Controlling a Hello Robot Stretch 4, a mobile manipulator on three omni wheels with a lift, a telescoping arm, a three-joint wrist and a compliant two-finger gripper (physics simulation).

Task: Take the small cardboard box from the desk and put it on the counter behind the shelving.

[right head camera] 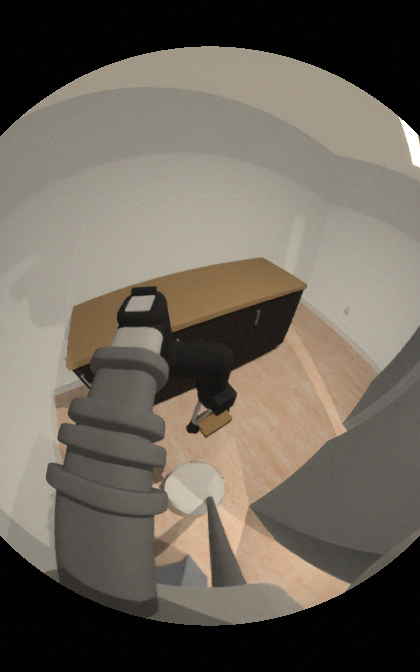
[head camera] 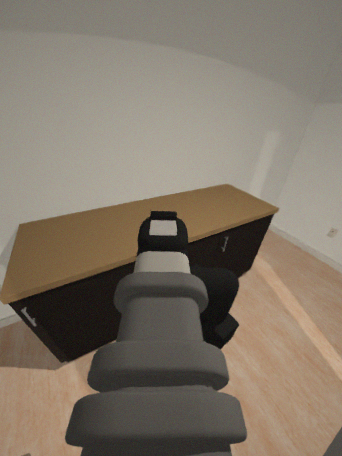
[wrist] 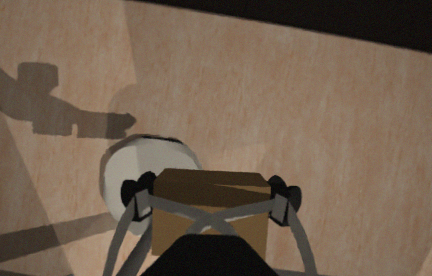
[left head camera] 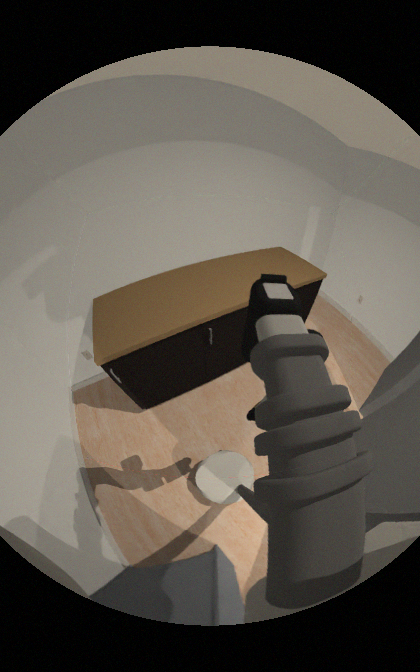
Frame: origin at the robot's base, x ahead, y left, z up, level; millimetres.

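Seen in the pictures: gripper, between the fingertips: point(wrist: 211, 189).
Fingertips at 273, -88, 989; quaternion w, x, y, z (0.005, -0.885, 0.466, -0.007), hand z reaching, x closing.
A point is followed by its place in that frame, as x, y, z.
The small cardboard box point(right head camera: 216, 424) point(wrist: 210, 192) @(278, -82, 1036) is held between the two fingertips of my gripper point(wrist: 211, 189) @(273, -88, 989), one pad against each side in the wrist view. In the right head camera view the box hangs over the floor, in front of the counter. The counter point(head camera: 85, 245) @(835, 429, 882) point(left head camera: 185, 300) point(right head camera: 220, 290) has a brown wooden top and dark cabinet fronts with metal handles, and stands against the wall. My arm covers part of it. The gripper is shut on the box. The desk does not show for certain.
My round white base point(left head camera: 225, 475) point(right head camera: 192, 487) point(wrist: 145, 160) @(76, 84, 187) is on the wooden floor. A large grey panel point(left head camera: 400, 450) point(right head camera: 340, 490) stands close on the right. Another grey, box-like surface point(left head camera: 175, 590) point(right head camera: 175, 572) is at the bottom. The dark cabinet front point(wrist: 325, 20) @(946, -153, 204) crosses the top of the wrist view.
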